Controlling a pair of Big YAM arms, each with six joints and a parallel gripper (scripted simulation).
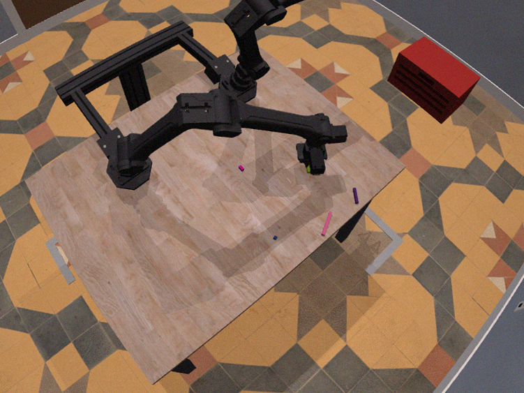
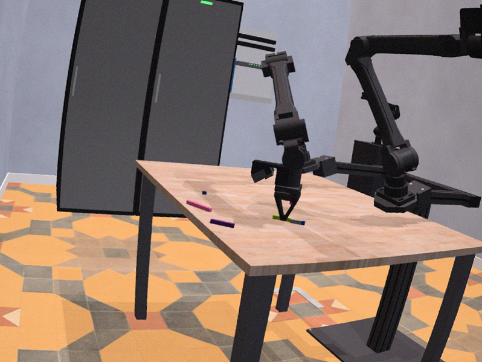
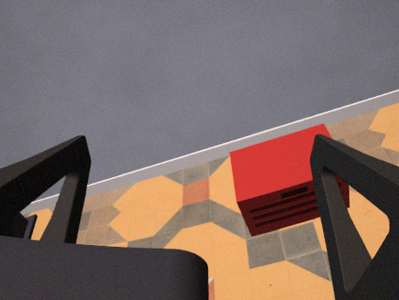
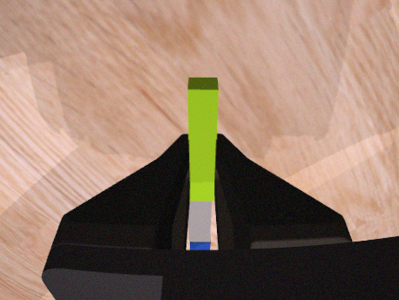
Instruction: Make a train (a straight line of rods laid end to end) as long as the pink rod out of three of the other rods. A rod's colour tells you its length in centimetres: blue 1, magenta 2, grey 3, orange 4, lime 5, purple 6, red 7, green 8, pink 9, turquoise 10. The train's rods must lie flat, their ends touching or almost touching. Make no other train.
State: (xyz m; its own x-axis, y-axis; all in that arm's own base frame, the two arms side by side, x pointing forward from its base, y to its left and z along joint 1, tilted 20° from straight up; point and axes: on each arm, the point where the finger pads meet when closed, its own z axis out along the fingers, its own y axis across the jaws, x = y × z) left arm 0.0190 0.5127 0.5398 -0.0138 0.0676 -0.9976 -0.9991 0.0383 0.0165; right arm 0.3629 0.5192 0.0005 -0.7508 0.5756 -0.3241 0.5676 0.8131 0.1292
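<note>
The lime rod is right at my right hand. Also, from my right hand: grey rod 20 mm behind, 20 mm to the left, 10 mm below.
</note>
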